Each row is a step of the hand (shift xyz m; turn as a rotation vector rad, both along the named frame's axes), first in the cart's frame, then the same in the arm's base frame.
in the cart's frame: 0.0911 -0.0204 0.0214 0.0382 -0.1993 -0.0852
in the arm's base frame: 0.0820 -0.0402 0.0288 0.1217 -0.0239 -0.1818
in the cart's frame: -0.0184 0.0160 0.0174 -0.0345 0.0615 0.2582
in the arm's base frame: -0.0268 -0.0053 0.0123 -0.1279 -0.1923 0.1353
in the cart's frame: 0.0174 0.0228 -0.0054 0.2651 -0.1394 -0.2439
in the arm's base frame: 0.0103 0.0131 0.0240 0.3557 0.1130 -0.0995
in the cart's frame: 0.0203 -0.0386 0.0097 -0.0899 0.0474 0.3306
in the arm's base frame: 0.0273 -0.0292 -0.0199 -0.1953 -0.2548 0.1285
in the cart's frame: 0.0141 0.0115 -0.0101 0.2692 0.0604 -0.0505
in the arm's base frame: 0.0122 0.0124 0.0115 0.2394 0.0371 0.1414
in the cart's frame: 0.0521 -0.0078 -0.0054 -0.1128 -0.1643 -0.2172
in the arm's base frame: 0.0510 -0.0058 0.0129 0.0145 0.1276 -0.2653
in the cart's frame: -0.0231 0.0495 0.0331 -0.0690 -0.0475 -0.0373
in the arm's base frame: -0.0461 -0.0027 0.0441 -0.0363 0.0194 -0.0819
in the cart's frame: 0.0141 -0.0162 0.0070 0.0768 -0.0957 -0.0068
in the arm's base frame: 0.0156 -0.0156 -0.0049 0.1009 -0.0490 -0.0502
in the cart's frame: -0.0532 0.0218 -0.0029 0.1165 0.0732 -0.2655
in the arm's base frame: -0.0539 0.0197 -0.0049 0.1624 0.2510 0.0071
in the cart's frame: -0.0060 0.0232 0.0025 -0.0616 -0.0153 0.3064
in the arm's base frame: -0.0133 0.0095 0.0177 -0.1431 -0.2668 0.0790
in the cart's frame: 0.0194 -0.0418 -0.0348 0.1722 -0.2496 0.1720
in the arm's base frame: 0.0409 0.0083 -0.0399 0.1807 -0.2898 -0.0701
